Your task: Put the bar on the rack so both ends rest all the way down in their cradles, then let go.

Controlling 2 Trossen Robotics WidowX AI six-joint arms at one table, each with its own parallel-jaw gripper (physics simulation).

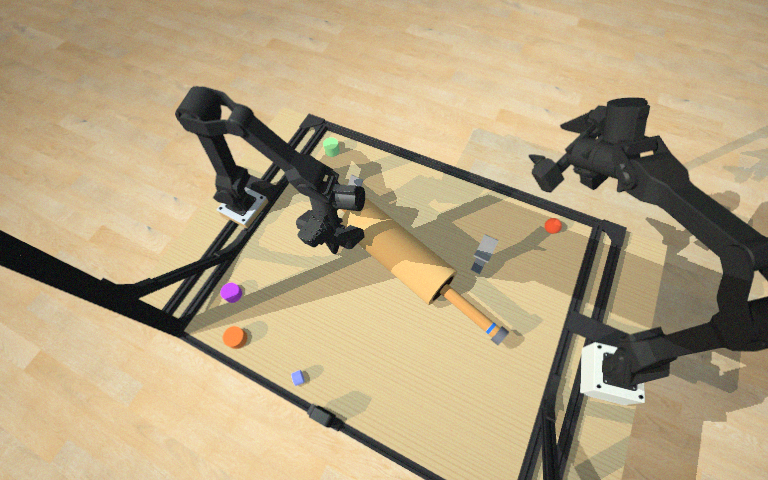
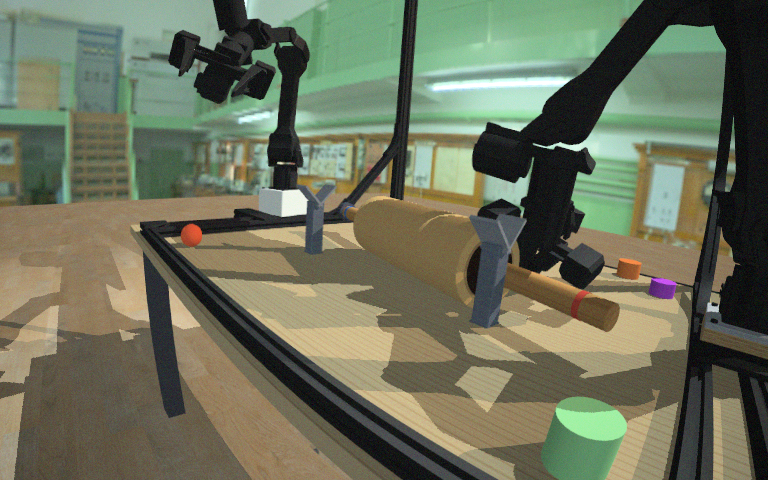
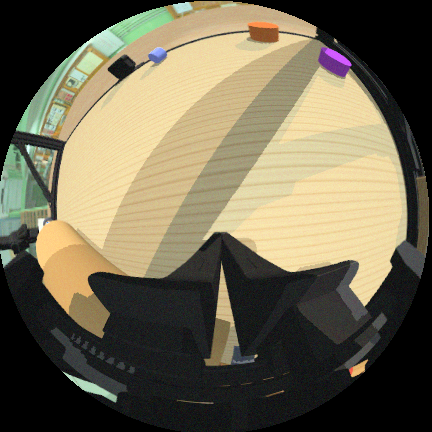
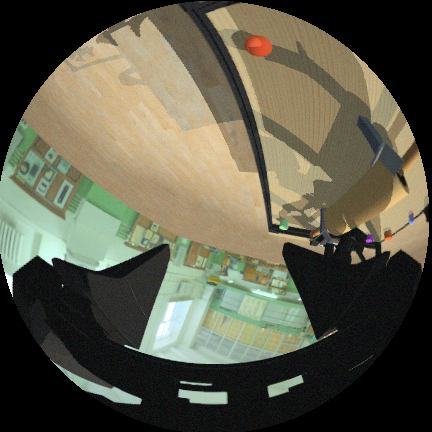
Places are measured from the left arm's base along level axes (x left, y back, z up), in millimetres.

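Pixels of known places: left gripper, fingertip midpoint: [image 1: 335,253] [image 3: 219,237]; right gripper, fingertip midpoint: [image 1: 545,141] [image 2: 206,83] [image 4: 227,249]; left arm's base, link origin: [image 1: 241,203] [image 2: 749,322] [image 4: 329,244]; right arm's base, link origin: [image 1: 619,371] [image 2: 284,189].
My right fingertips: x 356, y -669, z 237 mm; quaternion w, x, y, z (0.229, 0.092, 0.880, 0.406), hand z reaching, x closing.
Observation:
Ahead of a thing's pixels: the offset from my right fingertips to its top centre.
The bar [image 1: 407,254] [image 2: 407,237] [image 3: 70,260] [image 4: 370,200] is a thin wooden rod with a thick tan sleeve, a blue band near one end and a red band near the other. It lies low over the table beside the rack, outside the cradles. The rack's two grey Y-shaped posts, one @(dx -210, dy +16, dz -159 mm) [image 1: 485,249] [image 2: 314,226] [image 4: 380,145] and the other @(dx -206, dy +388, dz -159 mm) [image 1: 355,181] [image 2: 489,283], stand upright with empty cradles. My left gripper [image 1: 334,249] [image 2: 535,267] [image 3: 219,237] is shut and empty, low beside the sleeve's red-banded end. My right gripper [image 1: 546,141] [image 2: 208,84] [image 4: 227,249] is open and empty, high beyond the table edge.
A green cylinder @(dx -55, dy +565, dz -246 mm) [image 1: 331,147] [image 2: 583,438], a red ball @(dx -12, dy -115, dz -240 mm) [image 1: 553,225] [image 2: 191,235], a purple disc @(dx -573, dy +543, dz -257 mm) [image 1: 231,292] [image 3: 334,62], an orange disc @(dx -659, dy +459, dz -250 mm) [image 1: 234,336] [image 3: 263,32] and a small blue block @(dx -662, dy +271, dz -252 mm) [image 1: 297,377] [image 3: 157,55] stand near the edges. A black frame [image 1: 464,176] borders the table.

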